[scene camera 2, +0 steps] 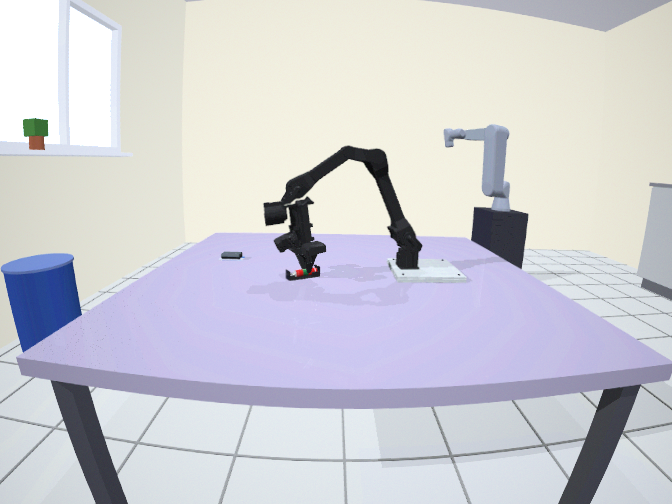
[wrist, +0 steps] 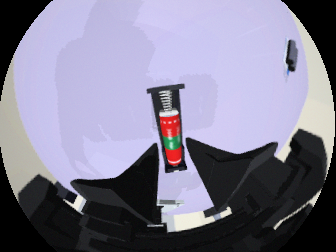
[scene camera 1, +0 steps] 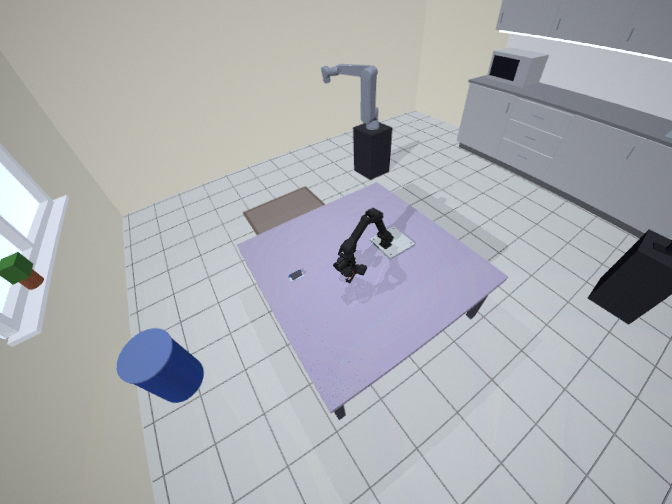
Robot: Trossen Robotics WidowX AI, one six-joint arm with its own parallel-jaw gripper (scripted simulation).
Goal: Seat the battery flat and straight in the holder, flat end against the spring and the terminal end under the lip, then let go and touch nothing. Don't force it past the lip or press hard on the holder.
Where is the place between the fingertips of the gripper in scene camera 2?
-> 306, 271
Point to a battery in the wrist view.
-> At 170, 126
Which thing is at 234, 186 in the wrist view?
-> The gripper.
